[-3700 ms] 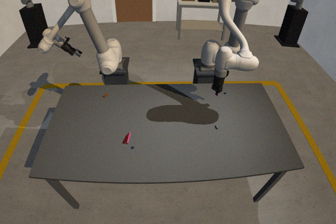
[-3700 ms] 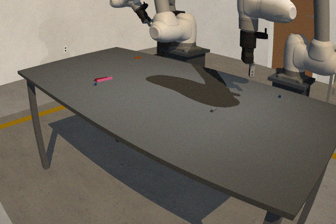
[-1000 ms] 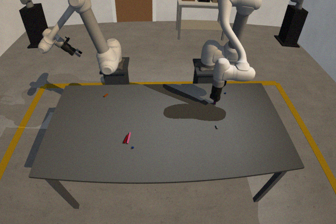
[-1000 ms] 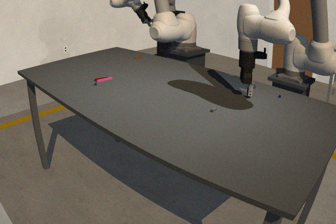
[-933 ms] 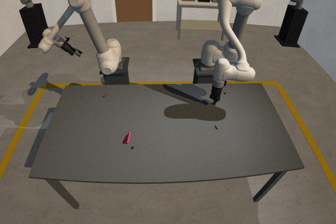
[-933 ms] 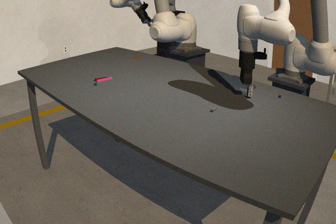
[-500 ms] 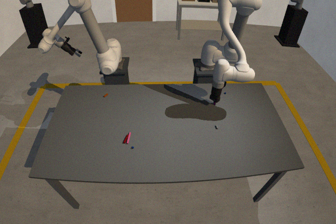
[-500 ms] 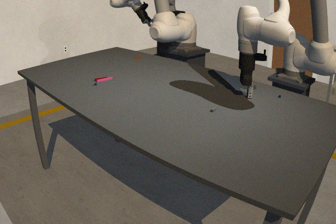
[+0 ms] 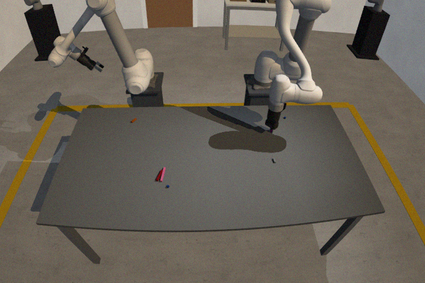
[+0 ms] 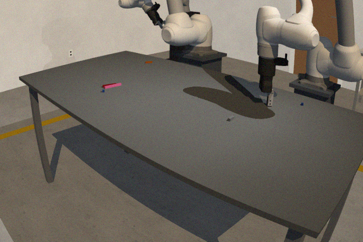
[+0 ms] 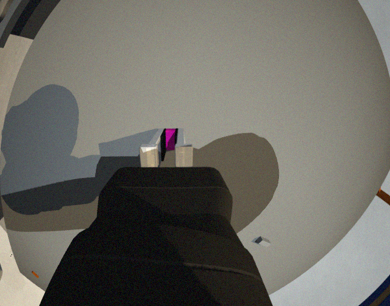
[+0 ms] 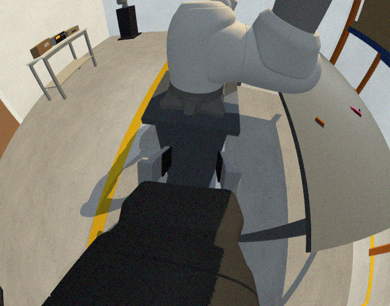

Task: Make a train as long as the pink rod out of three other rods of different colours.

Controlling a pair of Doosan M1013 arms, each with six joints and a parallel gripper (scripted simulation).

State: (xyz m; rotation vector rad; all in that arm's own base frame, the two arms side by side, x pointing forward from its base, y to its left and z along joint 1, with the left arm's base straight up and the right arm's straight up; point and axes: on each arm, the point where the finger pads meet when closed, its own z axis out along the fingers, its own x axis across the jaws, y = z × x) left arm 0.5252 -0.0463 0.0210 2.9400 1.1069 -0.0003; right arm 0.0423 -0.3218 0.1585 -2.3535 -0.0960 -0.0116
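My left hand is 20 mm above the magenta rod. Also, from my left hand: red rod (650 mm to the right, 350 mm ahead, 20 mm below); then pink rod (630 mm to the right, 340 mm ahead, 20 mm below); then grey rod (240 mm ahead, 20 mm to the right, 20 mm below).
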